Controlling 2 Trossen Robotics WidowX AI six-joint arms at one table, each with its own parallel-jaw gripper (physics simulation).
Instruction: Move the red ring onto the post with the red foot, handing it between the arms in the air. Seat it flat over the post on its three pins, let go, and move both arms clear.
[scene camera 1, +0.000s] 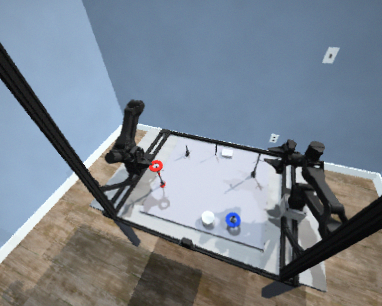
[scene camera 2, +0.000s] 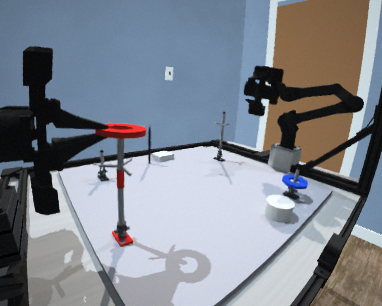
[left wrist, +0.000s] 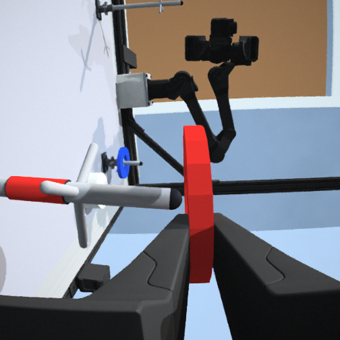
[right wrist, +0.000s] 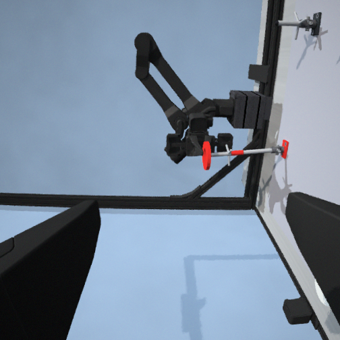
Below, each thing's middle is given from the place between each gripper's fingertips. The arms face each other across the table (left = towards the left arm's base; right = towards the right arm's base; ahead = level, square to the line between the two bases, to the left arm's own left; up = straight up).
The red ring (left wrist: 197, 184) is 170 mm behind my right hand, 510 mm to the left of it and 90 mm below it.
My left gripper is now 20 mm to the left of the red ring.
